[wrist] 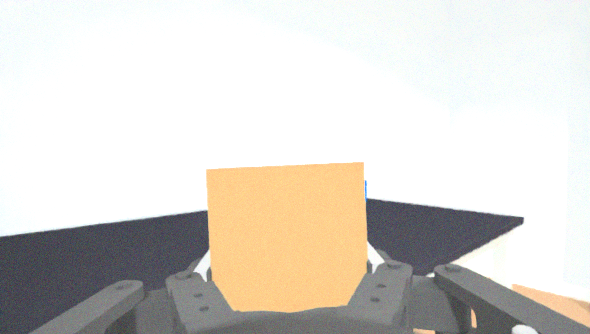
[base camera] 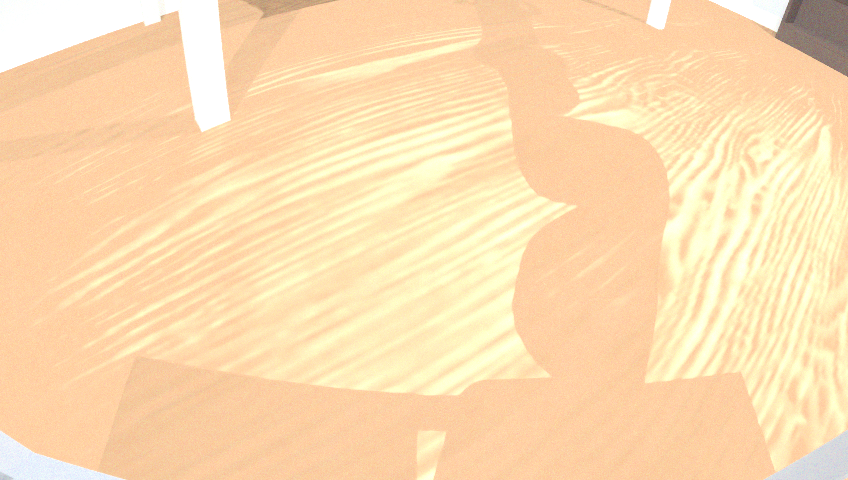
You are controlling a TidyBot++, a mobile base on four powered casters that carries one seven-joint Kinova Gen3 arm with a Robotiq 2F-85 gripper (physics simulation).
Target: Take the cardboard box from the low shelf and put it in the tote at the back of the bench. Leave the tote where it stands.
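Places are measured from the arm's base along level axes (x left, y back, z up), in centimetres.
Where they show: gripper, fingertip midpoint: [wrist: 289, 263].
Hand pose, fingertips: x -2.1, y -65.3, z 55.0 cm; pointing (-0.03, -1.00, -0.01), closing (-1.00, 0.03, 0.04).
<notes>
Each offset is from my fingertips to the top centre of the thing. "spot": to the spot under its first point. Level surfaces: height alone.
The cardboard box @(dx +0.0, dy +1.0, dz +5.0 cm) [wrist: 287, 235] is a plain tan block in the middle of the wrist view. My gripper [wrist: 289, 263] is shut on it, one finger at each side. The blue tote @(spot: dx -39.7, dy -131.5, dz -13.2 cm) [wrist: 366, 190] shows as a thin sliver at the box's right edge; the rest is hidden behind the box. The dark bench top @(dz -18.5 cm) [wrist: 435, 230] stretches behind and below the box on both sides. The low shelf cannot be made out for certain in these views.
In the base camera view, a white bench leg @(spot: dx +32.6, dy -4.3, dz -84.9 cm) [base camera: 205, 71] stands at the upper left and another white leg @(spot: dx -77.5, dy -91.3, dz -89.0 cm) [base camera: 658, 13] at the top right. A dark brown piece of furniture [base camera: 818, 35] is at the upper right corner. Arm and base shadows lie across the wooden floor @(dz -94.7 cm) [base camera: 357, 267].
</notes>
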